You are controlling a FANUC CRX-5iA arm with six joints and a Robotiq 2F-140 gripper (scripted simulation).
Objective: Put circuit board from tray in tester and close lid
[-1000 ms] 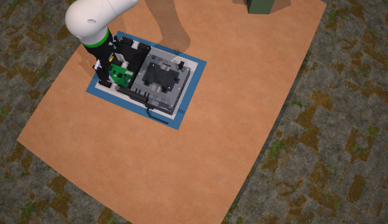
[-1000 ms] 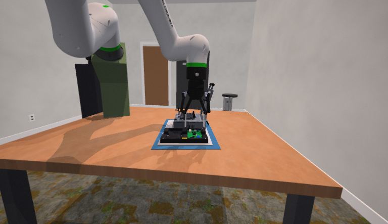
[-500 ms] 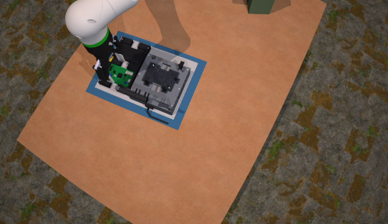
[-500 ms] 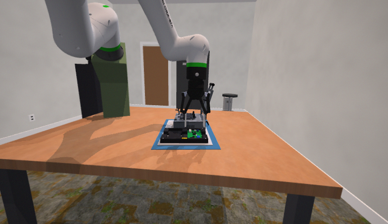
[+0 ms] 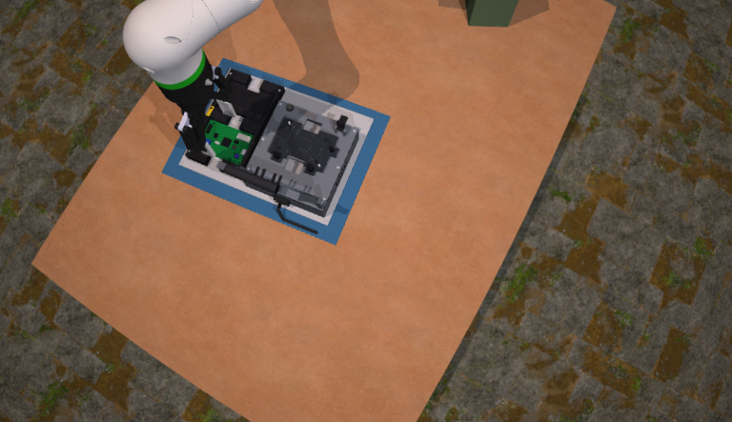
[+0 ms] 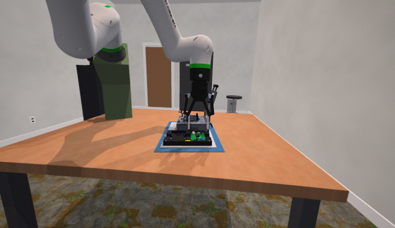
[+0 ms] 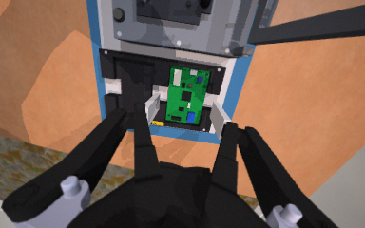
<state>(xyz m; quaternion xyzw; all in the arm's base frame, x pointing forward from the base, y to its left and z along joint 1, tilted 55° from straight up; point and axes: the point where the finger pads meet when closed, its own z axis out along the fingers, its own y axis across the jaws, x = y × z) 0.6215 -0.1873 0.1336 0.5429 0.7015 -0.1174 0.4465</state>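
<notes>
Now: the green circuit board 7 cm below my hand. From my hand the other things lie so: lid 17 cm to the left, 9 cm above, 8 cm ahead; then pin plate 18 cm to the left, 4 cm behind, 2 cm below; then latch hook 23 cm to the left, 10 cm behind.
</notes>
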